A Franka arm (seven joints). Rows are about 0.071 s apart.
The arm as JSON. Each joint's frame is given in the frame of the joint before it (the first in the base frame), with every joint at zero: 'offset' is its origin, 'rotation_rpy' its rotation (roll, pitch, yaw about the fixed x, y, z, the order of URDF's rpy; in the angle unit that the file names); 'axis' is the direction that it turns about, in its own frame. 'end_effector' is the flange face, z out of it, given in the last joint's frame.
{
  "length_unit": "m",
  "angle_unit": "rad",
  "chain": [
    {
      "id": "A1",
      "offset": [
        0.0,
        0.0,
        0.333
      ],
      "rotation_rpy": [
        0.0,
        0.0,
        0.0
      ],
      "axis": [
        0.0,
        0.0,
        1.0
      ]
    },
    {
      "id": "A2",
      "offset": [
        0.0,
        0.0,
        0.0
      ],
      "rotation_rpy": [
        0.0,
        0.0,
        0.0
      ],
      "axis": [
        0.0,
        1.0,
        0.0
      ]
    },
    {
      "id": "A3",
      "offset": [
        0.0,
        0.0,
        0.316
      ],
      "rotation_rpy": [
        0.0,
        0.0,
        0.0
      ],
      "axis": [
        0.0,
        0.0,
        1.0
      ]
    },
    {
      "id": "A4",
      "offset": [
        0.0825,
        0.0,
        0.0
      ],
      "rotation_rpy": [
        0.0,
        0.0,
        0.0
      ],
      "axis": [
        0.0,
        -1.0,
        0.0
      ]
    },
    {
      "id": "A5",
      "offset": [
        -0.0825,
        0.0,
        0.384
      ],
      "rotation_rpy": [
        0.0,
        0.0,
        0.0
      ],
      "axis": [
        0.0,
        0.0,
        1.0
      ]
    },
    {
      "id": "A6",
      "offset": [
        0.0,
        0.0,
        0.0
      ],
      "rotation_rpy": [
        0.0,
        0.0,
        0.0
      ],
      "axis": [
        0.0,
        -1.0,
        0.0
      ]
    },
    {
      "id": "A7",
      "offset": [
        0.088,
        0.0,
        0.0
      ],
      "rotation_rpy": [
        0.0,
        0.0,
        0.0
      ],
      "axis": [
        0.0,
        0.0,
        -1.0
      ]
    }
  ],
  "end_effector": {
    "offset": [
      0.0,
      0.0,
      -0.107
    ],
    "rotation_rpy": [
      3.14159,
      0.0,
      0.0
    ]
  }
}
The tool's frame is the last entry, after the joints.
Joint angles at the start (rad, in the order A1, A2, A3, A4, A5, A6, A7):
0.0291 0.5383 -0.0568 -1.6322 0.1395 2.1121 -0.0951
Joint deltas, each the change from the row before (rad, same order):
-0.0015 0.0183 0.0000 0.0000 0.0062 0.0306 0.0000
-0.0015 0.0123 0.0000 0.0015 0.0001 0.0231 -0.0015
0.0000 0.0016 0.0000 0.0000 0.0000 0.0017 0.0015
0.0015 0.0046 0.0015 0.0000 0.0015 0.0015 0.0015
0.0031 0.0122 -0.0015 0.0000 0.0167 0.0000 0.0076
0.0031 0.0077 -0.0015 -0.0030 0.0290 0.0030 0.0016
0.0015 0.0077 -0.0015 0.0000 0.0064 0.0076 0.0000
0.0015 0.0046 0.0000 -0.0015 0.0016 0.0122 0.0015
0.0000 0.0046 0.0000 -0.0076 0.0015 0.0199 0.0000
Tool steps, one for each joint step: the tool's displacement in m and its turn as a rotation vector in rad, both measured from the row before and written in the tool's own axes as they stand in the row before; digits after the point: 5 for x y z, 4 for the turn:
0.00324 0.00222 0.00959 0.0018 0.0129 0.0065
0.00260 0.00197 0.00554 -0.0025 0.0124 0.0010
0.00014 0.00012 0.00094 -0.0002 0.0001 0.0016
0.00003 -0.00167 0.00320 0.0017 -0.0032 0.0000
-0.00035 -0.00107 0.00839 0.0123 -0.0110 0.0164
-0.00062 -0.00153 0.00640 0.0221 -0.0057 0.0175
0.00058 0.00040 0.00454 0.0031 0.0004 0.0044
0.00070 -0.00041 0.00284 -0.0002 0.0061 0.0018
-0.00011 0.00118 0.00470 -0.0011 0.0079 0.0027

